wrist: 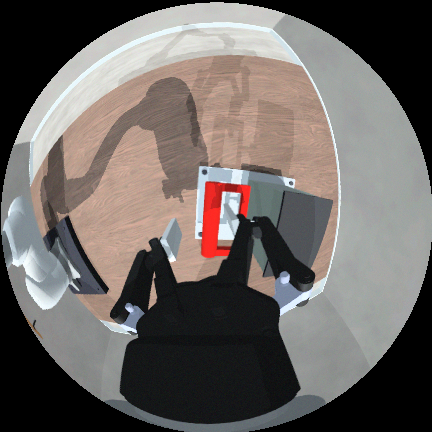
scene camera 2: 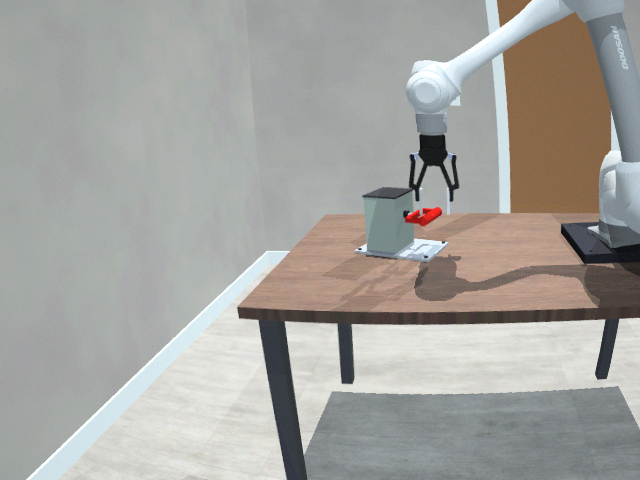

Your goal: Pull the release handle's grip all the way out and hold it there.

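The release handle is a red rectangular frame whose outer bar is the thick round grip (scene camera 2: 432, 216) (wrist: 211, 220). It juts from the side of a grey-green box (scene camera 2: 387, 224) (wrist: 267, 205) with a dark lid (scene camera 2: 387, 192) (wrist: 307, 225). A small black piece (scene camera 2: 405, 213) shows between frame and box. My gripper (scene camera 2: 434, 201) (wrist: 201, 219) points down, partly open and empty, with its fingertips just above or about level with the grip. In the wrist view one pad appears over the frame's opening and the other stands outside the grip. Exact tip depth is unclear.
The box stands on a white base plate (scene camera 2: 436, 246) (wrist: 225, 175) with dark screws at its corners, on a wooden table (scene camera 2: 496, 284) (wrist: 125, 165). The robot's black mounting plate (scene camera 2: 581, 248) (wrist: 82, 260) is on the far side of the grip from the box.
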